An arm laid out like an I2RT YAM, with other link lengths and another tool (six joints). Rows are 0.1 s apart.
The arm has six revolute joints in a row. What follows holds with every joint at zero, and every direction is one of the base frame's. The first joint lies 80.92 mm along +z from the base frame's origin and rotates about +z. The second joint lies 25 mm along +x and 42.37 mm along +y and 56.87 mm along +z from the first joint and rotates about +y. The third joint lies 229.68 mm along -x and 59.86 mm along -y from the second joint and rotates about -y. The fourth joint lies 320.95 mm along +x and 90.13 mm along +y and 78.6 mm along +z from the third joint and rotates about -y. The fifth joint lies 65.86 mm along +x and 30.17 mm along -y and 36.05 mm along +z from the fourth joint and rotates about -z. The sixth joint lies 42.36 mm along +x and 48.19 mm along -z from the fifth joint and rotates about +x. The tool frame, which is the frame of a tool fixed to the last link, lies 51 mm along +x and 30 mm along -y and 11 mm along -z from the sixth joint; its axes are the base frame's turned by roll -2.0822, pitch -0.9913 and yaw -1.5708 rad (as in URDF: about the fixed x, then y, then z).
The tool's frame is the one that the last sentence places.
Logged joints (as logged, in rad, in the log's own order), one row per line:
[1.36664, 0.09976, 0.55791, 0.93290, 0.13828, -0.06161]
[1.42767, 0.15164, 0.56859, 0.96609, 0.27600, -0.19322]
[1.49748, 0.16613, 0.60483, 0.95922, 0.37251, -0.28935]
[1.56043, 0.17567, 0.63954, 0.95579, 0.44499, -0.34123]
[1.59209, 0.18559, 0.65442, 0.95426, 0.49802, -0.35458]
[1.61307, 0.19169, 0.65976, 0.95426, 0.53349, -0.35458]
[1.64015, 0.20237, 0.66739, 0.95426, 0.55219, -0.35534]
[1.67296, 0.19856, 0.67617, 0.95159, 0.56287, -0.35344]
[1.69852, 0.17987, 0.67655, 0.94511, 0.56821, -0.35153]
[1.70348, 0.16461, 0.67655, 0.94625, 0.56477, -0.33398]
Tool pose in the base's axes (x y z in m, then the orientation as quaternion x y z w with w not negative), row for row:
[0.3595, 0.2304, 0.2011, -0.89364, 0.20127, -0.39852, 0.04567]
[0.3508, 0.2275, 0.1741, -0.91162, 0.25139, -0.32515, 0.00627]
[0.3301, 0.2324, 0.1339, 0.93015, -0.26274, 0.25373, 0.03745]
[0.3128, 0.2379, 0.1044, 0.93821, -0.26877, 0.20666, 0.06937]
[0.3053, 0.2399, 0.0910, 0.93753, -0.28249, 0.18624, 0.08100]
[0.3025, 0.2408, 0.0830, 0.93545, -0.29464, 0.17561, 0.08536]
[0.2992, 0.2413, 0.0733, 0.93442, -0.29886, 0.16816, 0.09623]
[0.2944, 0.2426, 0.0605, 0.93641, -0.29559, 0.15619, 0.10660]
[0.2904, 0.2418, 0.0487, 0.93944, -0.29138, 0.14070, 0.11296]
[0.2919, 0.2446, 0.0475, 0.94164, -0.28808, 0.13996, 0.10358]
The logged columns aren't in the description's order. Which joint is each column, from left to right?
Columns, left to right: joint 2, joint 5, joint 1, joint 3, joint 6, joint 4.
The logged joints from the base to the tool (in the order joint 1, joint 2, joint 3, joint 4, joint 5, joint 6), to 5 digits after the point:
[0.55791, 1.36664, 0.93290, -0.06161, 0.09976, 0.13828]
[0.56859, 1.42767, 0.96609, -0.19322, 0.15164, 0.27600]
[0.60483, 1.49748, 0.95922, -0.28935, 0.16613, 0.37251]
[0.63954, 1.56043, 0.95579, -0.34123, 0.17567, 0.44499]
[0.65442, 1.59209, 0.95426, -0.35458, 0.18559, 0.49802]
[0.65976, 1.61307, 0.95426, -0.35458, 0.19169, 0.53349]
[0.66739, 1.64015, 0.95426, -0.35534, 0.20237, 0.55219]
[0.67617, 1.67296, 0.95159, -0.35344, 0.19856, 0.56287]
[0.67655, 1.69852, 0.94511, -0.35153, 0.17987, 0.56821]
[0.67655, 1.70348, 0.94625, -0.33398, 0.16461, 0.56477]

